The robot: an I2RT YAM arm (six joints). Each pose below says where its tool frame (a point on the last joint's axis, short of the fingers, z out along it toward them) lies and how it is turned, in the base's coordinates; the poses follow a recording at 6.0 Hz.
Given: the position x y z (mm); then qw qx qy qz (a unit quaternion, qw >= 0).
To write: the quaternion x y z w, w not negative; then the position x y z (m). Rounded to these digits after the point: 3 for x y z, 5 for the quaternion.
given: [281 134 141 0.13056 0.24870 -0.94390 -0.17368]
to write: [0.24870 -0.94390 -0.17368 0.13056 0.281 0.134 0.141]
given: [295 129 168 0.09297 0.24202 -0.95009 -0.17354]
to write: [0.24202 -0.95009 -0.17354 0.09297 0.295 0.129 0.168]
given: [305 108 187 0.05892 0.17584 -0.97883 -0.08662]
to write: [0.17584 -0.97883 -0.08662 0.05892 0.305 0.108 0.187]
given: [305 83 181 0.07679 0.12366 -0.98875 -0.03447]
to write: [0.12366 -0.98875 -0.03447 0.07679 0.305 0.083 0.181]
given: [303 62 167 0.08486 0.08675 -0.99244 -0.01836]
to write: [0.08675 -0.99244 -0.01836 0.08486 0.303 0.062 0.167]
